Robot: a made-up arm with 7 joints.
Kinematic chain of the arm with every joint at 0, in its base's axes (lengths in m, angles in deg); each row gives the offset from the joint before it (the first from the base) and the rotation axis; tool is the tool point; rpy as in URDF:
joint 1: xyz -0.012 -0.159 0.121 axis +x
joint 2: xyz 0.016 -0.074 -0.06 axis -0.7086 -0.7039 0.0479
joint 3: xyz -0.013 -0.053 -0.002 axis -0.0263 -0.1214 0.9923
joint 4: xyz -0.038 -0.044 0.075 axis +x
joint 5: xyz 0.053 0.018 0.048 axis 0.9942 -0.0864 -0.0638
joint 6: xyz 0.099 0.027 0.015 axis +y
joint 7: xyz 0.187 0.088 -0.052 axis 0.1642 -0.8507 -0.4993
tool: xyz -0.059 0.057 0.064 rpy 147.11 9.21 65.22
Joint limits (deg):
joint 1: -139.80..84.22
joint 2: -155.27..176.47
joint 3: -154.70..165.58
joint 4: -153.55..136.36
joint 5: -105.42..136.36
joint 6: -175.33..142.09
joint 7: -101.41..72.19
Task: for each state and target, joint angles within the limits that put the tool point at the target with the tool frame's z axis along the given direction. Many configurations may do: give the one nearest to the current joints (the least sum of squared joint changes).
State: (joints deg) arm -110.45 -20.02 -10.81 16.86 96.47 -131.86 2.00
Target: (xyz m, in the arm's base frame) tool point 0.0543 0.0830 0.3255 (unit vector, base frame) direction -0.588 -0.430 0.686
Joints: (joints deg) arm -110.15 -36.27 -11.11 -5.39 107.57 -175.33 -35.98
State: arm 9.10 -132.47 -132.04 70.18 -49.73 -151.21 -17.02
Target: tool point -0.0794 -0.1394 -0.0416 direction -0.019 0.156 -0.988
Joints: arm 18.34 -141.70 -137.13 39.97 -83.81 -159.96 4.01
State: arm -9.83 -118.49 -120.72 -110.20 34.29 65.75 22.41
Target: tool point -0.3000 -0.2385 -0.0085 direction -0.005 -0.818 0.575
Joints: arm 9.66 -102.79 -99.06 -116.48 33.30 38.88 4.25
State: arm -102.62 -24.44 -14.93 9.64 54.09 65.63 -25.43
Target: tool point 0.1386 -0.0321 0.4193 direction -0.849 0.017 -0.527
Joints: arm -65.39 -5.79 -21.51 40.55 75.06 103.35 -36.05
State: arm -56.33 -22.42 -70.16 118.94 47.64 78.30 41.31
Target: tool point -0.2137 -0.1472 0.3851 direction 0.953 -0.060 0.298
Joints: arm -36.13 -2.81 -117.78 117.17 36.37 97.56 72.19
